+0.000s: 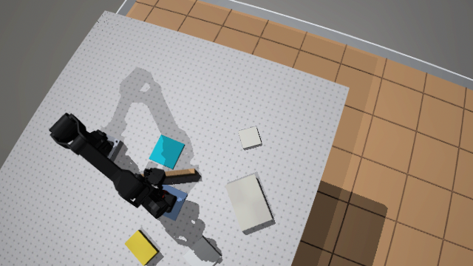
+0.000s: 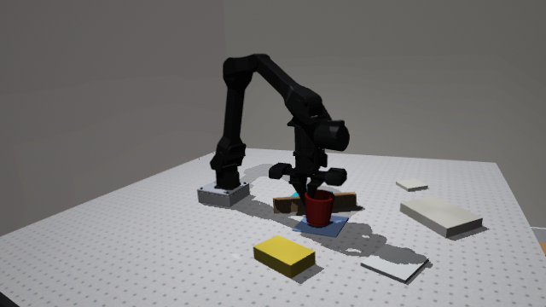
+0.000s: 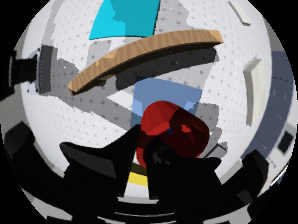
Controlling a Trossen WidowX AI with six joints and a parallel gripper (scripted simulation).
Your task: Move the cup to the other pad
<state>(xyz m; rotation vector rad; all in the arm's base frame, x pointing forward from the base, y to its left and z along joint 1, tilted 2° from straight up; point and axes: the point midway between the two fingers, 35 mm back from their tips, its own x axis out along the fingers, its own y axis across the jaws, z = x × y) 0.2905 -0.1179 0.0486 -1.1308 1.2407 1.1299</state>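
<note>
Now: the cyan pad 18 cm to the left of my gripper tip, 6 cm below it and 4 cm behind it. Also, from my gripper tip: dark red cup (3 cm ahead, 1 cm to the right); yellow block (19 cm to the right, 3 cm below); wooden bar (9 cm to the left, 4 cm below).
</note>
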